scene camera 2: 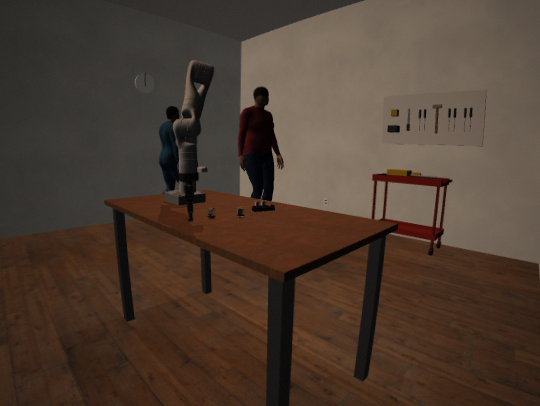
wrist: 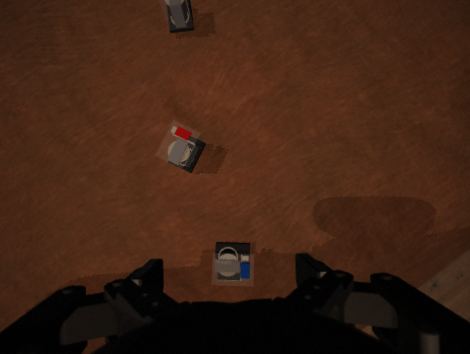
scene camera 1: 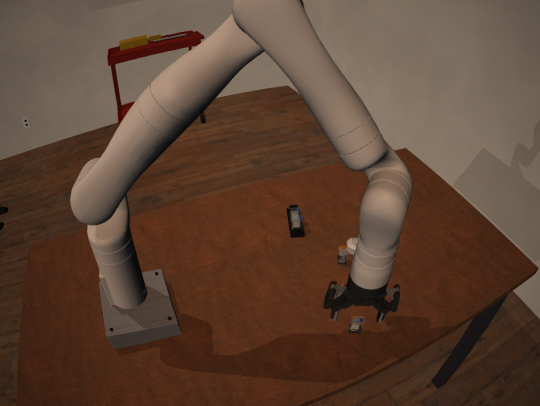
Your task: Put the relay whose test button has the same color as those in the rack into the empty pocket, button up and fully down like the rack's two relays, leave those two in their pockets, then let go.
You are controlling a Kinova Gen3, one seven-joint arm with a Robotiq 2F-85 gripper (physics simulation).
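Places are measured from the arm's base along level axes (x left, y back, z up), in centimetres.
Where they show: gripper, fingertip midpoint: (scene camera 2: 190, 209) (wrist: 230, 271) (scene camera 1: 357, 318); arm's base, origin of the base link: (scene camera 1: 128, 293).
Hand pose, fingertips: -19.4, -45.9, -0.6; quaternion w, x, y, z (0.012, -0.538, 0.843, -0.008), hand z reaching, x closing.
Observation:
Things, the pixels of their top centre, and the offset from my fingertips, as dx, dy, dz. Level surfaces: height alone.
- blue-button relay, middle of its top: (wrist: 233, 270) (scene camera 1: 357, 319) -0.1, -0.2, -0.2
- black rack, middle of its top: (scene camera 1: 295, 217) (scene camera 2: 263, 205) +37.6, +0.9, -2.3
- red-button relay, middle of its top: (wrist: 177, 143) (scene camera 2: 211, 207) +9.1, -0.6, -0.2
- orange-button relay, middle of its top: (scene camera 1: 343, 249) (scene camera 2: 240, 206) +20.4, -5.3, -0.2
- wooden table, its level: dz -4.6
My gripper (scene camera 1: 358, 317) (scene camera 2: 190, 219) (wrist: 230, 271) is open, with its fingers apart on either side of the blue-button relay (scene camera 1: 355, 326) (wrist: 228, 266) and nothing gripped. That relay stands upright on the table, button up; the gripper hides it in scene camera 2. The black rack (scene camera 1: 297, 233) (scene camera 2: 263, 208) stands farther back and holds two relays with blue buttons; which pocket is empty is too small to tell. A red-button relay (wrist: 184, 150) (scene camera 2: 211, 213) stands turned at an angle, mostly hidden in scene camera 1. An orange-button relay (scene camera 1: 342, 256) (scene camera 2: 240, 212) (wrist: 179, 15) stands beyond it.
The wooden table (scene camera 1: 225, 240) (scene camera 2: 300, 235) carries everything. The arm's grey base plate (scene camera 1: 145, 325) (scene camera 2: 185, 199) is at its left in scene camera 1. A table edge shows at lower right in the wrist view. A red cart (scene camera 1: 150, 51) (scene camera 2: 410, 178) and two people stand off the table.

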